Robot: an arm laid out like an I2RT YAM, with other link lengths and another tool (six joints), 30 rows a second.
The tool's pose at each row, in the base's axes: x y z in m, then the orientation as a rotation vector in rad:
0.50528 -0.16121 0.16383 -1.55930 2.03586 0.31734
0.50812 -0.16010 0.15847 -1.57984 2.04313 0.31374
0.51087 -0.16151 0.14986 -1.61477 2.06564 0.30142
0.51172 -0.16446 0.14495 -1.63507 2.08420 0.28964
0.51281 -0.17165 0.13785 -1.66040 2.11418 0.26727
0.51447 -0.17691 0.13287 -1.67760 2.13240 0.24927
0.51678 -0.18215 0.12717 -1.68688 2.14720 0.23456
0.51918 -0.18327 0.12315 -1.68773 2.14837 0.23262
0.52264 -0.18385 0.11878 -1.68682 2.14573 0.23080
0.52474 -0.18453 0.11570 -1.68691 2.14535 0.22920
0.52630 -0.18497 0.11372 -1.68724 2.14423 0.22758
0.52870 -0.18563 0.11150 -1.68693 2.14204 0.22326
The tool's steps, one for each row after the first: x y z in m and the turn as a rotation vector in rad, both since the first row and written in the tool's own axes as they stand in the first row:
0.00157 -0.00160 0.00575 -0.01004 0.01594 -0.00740
0.00700 -0.00340 0.01288 -0.02636 0.05232 -0.01597
0.01197 -0.00440 0.01568 -0.03474 0.07887 -0.01904
0.02157 -0.00658 0.01823 -0.04284 0.11941 -0.02091
0.02832 -0.00902 0.02016 -0.04625 0.14645 -0.02376
0.03533 -0.01197 0.02287 -0.04677 0.16626 -0.02380
0.03805 -0.01400 0.02628 -0.04642 0.16816 -0.02402
0.04034 -0.01683 0.03055 -0.04409 0.16659 -0.02529
0.04223 -0.01858 0.03333 -0.04308 0.16696 -0.02585
0.04341 -0.01990 0.03517 -0.04196 0.16693 -0.02691
0.04476 -0.02206 0.03733 -0.03862 0.16687 -0.02875

